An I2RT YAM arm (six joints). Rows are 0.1 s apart.
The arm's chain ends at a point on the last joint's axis. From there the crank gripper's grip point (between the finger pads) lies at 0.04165 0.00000 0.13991 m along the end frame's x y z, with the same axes.
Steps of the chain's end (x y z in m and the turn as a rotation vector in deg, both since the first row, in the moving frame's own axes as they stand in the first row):
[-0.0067, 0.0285, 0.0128, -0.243, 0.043, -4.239]
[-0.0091, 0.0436, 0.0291, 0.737, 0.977, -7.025]
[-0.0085, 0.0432, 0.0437, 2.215, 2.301, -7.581]
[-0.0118, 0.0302, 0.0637, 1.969, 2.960, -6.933]
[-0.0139, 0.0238, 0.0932, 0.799, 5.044, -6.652]
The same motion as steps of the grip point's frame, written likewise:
[-0.0067, 0.0260, 0.0128, -0.243, 0.043, -4.239]
[-0.0071, 0.0366, 0.0283, 0.737, 0.977, -7.025]
[-0.0037, 0.0320, 0.0417, 2.215, 2.301, -7.581]
[-0.0052, 0.0200, 0.0612, 1.969, 2.960, -6.933]
[-0.0022, 0.0163, 0.0890, 0.799, 5.044, -6.652]

